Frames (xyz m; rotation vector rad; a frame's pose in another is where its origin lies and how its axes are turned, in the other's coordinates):
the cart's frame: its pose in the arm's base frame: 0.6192 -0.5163 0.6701 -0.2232 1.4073 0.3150
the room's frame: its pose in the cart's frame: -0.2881 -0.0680 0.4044 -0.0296 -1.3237 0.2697
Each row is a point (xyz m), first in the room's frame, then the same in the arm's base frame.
Working: the room's frame: its pose in the arm's base frame: 0.9804 -0.4678 1.0142 0.1596 0.1131 0.5614

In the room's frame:
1: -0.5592 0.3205 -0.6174
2: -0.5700 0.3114 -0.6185
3: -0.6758 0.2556 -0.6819
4: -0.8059 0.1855 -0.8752
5: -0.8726 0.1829 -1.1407
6: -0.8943 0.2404 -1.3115
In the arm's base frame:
1: 0.2508 -0.4272 0.5016
2: 0.2463 -0.4405 0.4995
3: 0.1769 -0.5364 0.4339
4: 0.0750 -0.6417 0.2397
5: -0.0196 -0.6480 -0.0172
6: -0.0934 -0.5913 -0.1730

